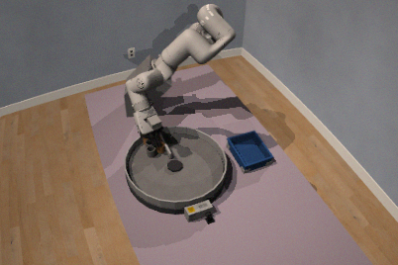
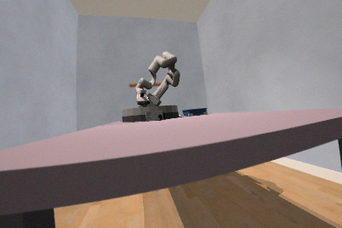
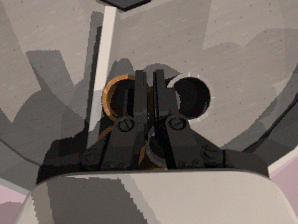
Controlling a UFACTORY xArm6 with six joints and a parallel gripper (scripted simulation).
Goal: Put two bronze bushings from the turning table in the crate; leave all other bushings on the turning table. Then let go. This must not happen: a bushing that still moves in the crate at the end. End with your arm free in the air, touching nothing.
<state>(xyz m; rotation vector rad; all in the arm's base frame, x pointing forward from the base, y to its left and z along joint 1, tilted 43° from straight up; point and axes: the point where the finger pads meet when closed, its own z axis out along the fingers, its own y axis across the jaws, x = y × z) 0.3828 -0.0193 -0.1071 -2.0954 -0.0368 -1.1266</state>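
The blue crate is 70 mm ahead of my hand, 410 mm to the left of it and 80 mm below it. The rest, counted from my hand: grey turning table 100 mm ahead, 60 mm to the left, 60 mm below.
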